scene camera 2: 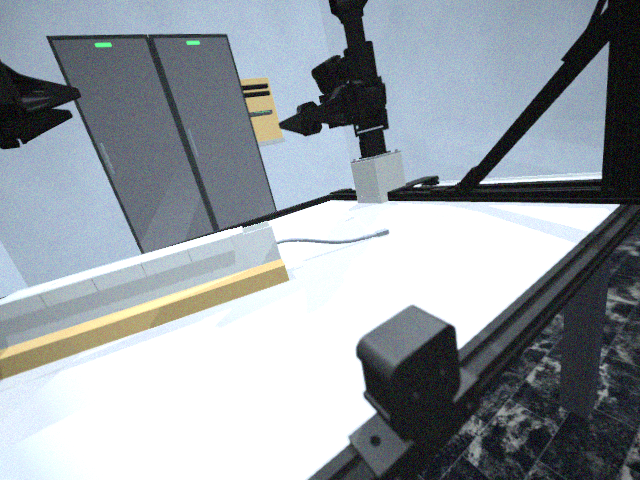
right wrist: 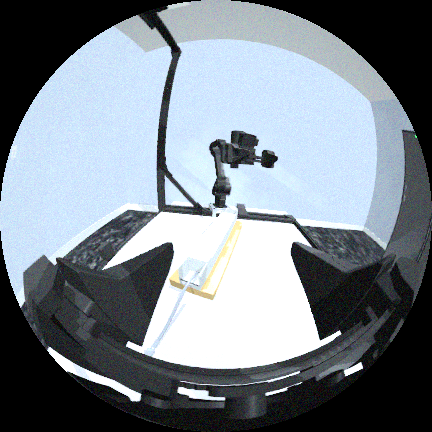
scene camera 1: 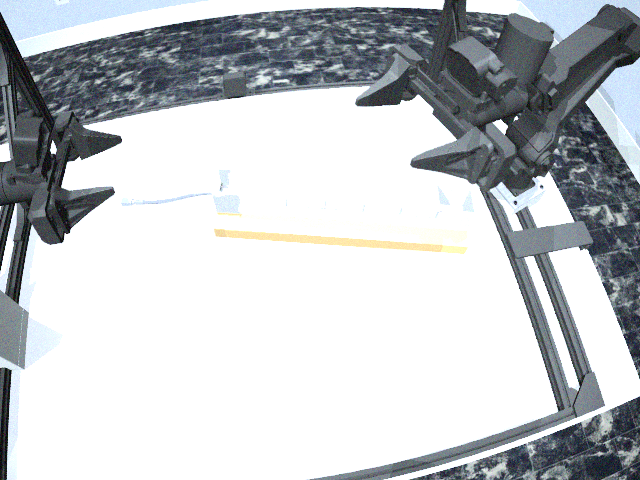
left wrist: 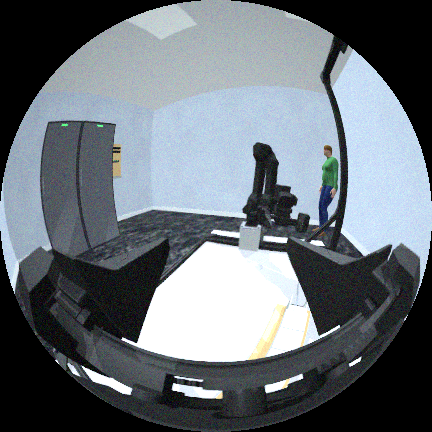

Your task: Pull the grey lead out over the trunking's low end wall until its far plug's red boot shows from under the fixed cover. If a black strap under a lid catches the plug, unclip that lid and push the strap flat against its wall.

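Places are measured from the left arm's base along level axes (x ahead, y left, z up), in metres.
Pixels of known places: left gripper, fingertip midpoint: (scene camera 2: 75,104) (right wrist: 264,154) (scene camera 1: 382,130) (left wrist: 229,244); right gripper, fingertip midpoint: (scene camera 2: 290,121) (right wrist: 234,248) (scene camera 1: 117,163) (left wrist: 285,228); left arm's base, origin of the base link: (right wrist: 219,205) (scene camera 1: 514,178); right arm's base, origin of the base link: (scene camera 2: 374,155) (left wrist: 250,224).
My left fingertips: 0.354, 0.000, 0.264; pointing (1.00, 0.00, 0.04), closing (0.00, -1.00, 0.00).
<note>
For each thing: its middle in the pictures, then the offset to it from my left fingertips, as dx, dy, dz. "spot": a spot on its surface instead.
- grey lead, surface spot: (scene camera 2: 330,240) (scene camera 1: 172,197) (right wrist: 169,315) spot: +0.191, -0.254, -0.285
- pale trunking, body centre: (scene camera 1: 346,202) (scene camera 2: 134,289) (left wrist: 271,367) (right wrist: 217,238) -0.047, -0.097, -0.266
The grey lead (scene camera 1: 170,199) (scene camera 2: 330,240) (right wrist: 172,317) runs out from the trunking's near end in the right wrist view. Its loose end (scene camera 1: 125,201) (scene camera 2: 383,232) (right wrist: 149,351) lies on the table. The pale trunking (scene camera 1: 336,219) (scene camera 2: 118,273) stands along an orange base strip (scene camera 1: 330,240) (scene camera 2: 155,314) (left wrist: 270,330) (right wrist: 226,265). No red boot or black strap can be made out; glare washes out the lids. My right gripper (scene camera 1: 117,165) (right wrist: 234,248) is open and empty, above and beyond the loose end. My left gripper (scene camera 1: 384,133) (scene camera 2: 75,104) (left wrist: 229,244) is open and empty, raised near the trunking's other end.
A black camera block (scene camera 2: 408,356) sits on the table's edge rail in scene camera 2. Dark frame rails (scene camera 1: 532,310) run along the table's side. Grey cabinets (scene camera 2: 155,134) (left wrist: 80,185) and a person in green (left wrist: 329,172) stand beyond the table.
</note>
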